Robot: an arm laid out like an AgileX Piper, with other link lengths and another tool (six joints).
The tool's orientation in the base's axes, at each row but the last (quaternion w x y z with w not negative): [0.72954 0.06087 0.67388 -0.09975]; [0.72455 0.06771 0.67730 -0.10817]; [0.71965 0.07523 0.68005 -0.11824]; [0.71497 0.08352 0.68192 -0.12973]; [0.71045 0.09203 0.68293 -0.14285]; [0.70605 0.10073 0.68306 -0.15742]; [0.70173 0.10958 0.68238 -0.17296]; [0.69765 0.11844 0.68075 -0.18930]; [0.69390 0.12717 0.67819 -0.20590]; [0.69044 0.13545 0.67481 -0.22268]
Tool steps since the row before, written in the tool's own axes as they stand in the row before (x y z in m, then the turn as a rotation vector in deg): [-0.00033 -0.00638 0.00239 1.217 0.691 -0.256]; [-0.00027 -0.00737 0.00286 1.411 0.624 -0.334]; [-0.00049 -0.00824 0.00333 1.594 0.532 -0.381]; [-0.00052 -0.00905 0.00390 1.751 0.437 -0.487]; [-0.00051 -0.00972 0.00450 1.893 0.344 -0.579]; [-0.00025 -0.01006 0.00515 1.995 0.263 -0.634]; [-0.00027 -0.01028 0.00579 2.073 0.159 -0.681]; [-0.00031 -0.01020 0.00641 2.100 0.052 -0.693]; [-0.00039 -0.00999 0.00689 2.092 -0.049 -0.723]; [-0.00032 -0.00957 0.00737 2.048 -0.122 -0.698]
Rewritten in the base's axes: [0.00085 -0.00672 0.00082 -0.004 0.652 -1.265]; [0.00092 -0.00781 0.00084 -0.084 0.594 -1.460]; [0.00093 -0.00878 0.00113 -0.146 0.505 -1.641]; [0.00099 -0.00974 0.00126 -0.270 0.435 -1.798]; [0.00104 -0.01059 0.00136 -0.384 0.367 -1.938]; [0.00118 -0.01118 0.00122 -0.462 0.302 -2.036]; [0.00129 -0.01165 0.00137 -0.546 0.218 -2.107]; [0.00146 -0.01186 0.00154 -0.602 0.124 -2.125]; [0.00155 -0.01192 0.00174 -0.675 0.049 -2.108]; [0.00173 -0.01182 0.00179 -0.688 -0.020 -2.055]
